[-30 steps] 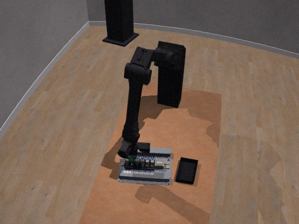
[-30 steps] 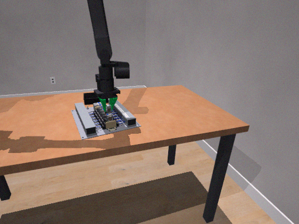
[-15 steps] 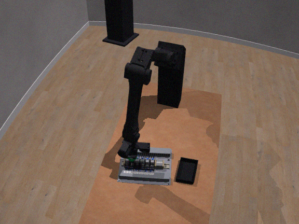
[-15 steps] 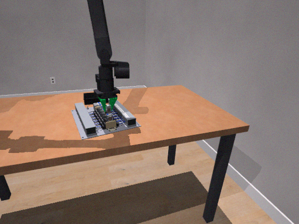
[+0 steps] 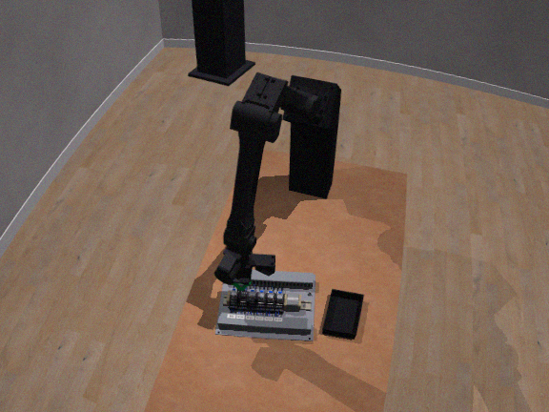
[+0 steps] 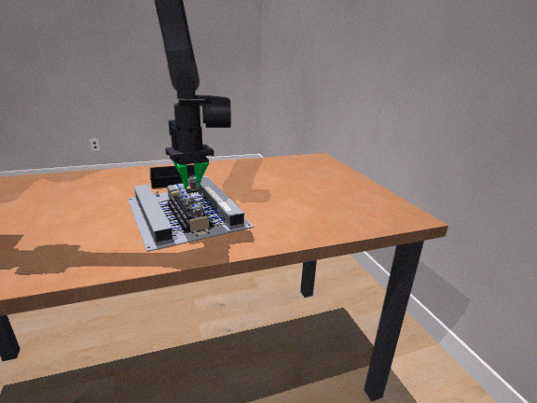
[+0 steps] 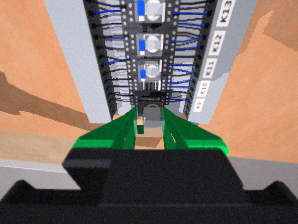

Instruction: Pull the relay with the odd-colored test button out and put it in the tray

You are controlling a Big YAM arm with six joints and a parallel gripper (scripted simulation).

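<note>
Now: the black tray 32 cm to the left of my hand, 11 cm behind it and 9 cm below it. The rest, counted from my hand: grey relay right at my hand.
</note>
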